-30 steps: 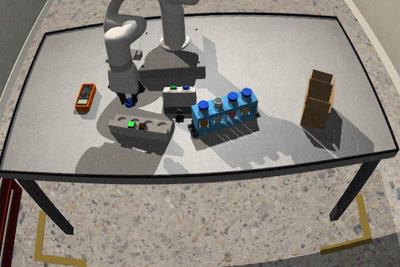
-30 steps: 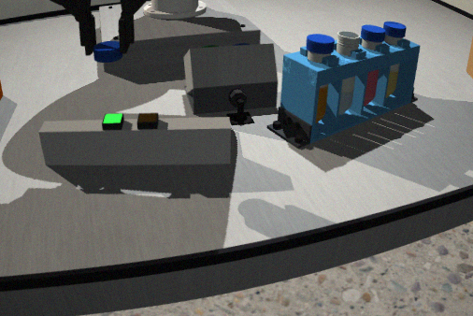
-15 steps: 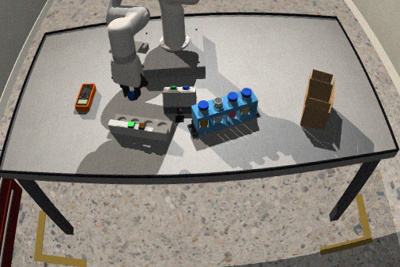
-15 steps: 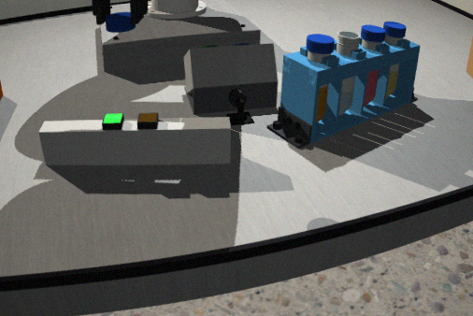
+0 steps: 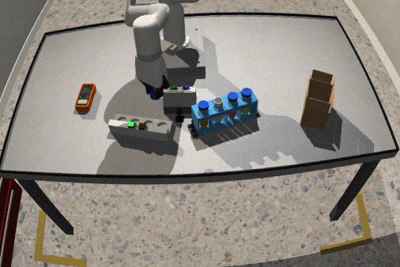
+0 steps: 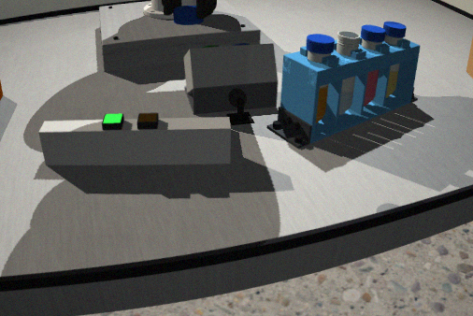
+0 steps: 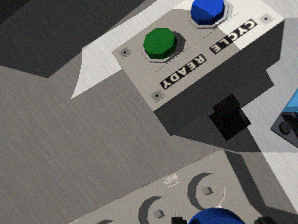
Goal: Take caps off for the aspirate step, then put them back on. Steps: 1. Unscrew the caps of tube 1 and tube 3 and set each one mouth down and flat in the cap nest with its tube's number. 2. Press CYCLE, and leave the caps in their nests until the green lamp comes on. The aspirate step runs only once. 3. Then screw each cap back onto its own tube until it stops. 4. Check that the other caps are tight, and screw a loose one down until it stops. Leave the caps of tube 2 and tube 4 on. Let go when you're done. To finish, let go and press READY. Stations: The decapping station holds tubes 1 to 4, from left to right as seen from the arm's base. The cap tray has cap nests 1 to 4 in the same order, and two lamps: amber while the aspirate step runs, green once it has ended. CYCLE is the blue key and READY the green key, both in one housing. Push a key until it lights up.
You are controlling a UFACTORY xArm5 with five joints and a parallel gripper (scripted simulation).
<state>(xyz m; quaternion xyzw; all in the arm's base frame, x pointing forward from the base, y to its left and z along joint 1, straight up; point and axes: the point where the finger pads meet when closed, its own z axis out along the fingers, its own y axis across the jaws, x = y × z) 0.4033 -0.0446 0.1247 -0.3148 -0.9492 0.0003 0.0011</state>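
My gripper is now 250 mm to the right of the blue cap, 60 mm above it and 10 mm past it. Also, from my hand: blue key: 110 mm below, 110 mm behind, 100 mm to the left; then green key: 110 mm below, 110 mm behind, 50 mm to the left; then grey key housing: 120 mm below, 90 mm behind, 70 mm to the left.
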